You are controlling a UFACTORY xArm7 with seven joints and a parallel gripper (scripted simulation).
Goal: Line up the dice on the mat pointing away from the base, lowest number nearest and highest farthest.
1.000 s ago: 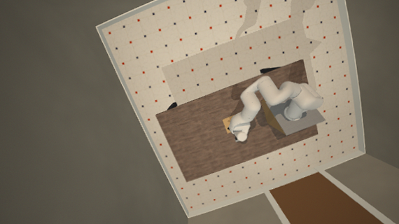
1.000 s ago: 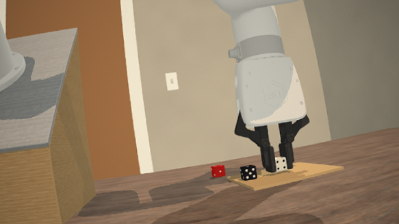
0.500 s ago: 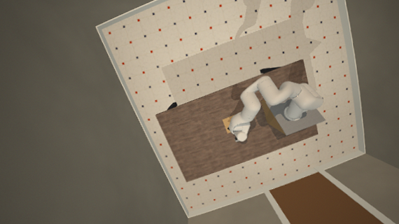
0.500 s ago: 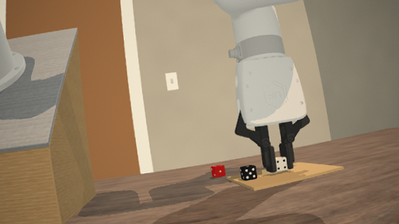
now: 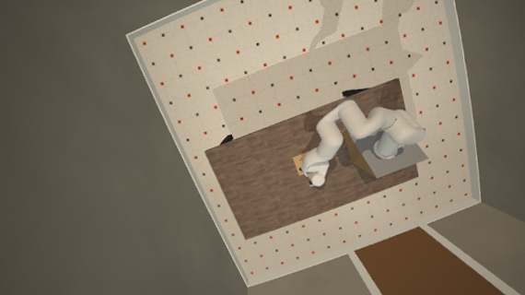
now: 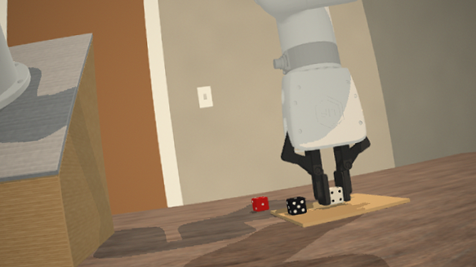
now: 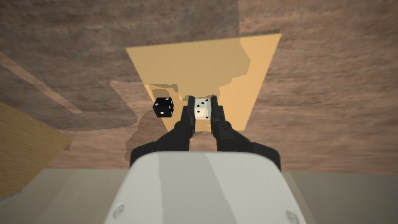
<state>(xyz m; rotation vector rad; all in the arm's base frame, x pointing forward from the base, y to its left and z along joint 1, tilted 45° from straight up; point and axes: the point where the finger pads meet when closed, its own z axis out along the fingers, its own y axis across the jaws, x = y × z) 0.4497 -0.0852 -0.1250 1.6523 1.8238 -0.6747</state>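
Right now the tan mat is 30 mm below my hand. Round my hand: red die (110 mm to the left, 80 mm behind, 20 mm below).
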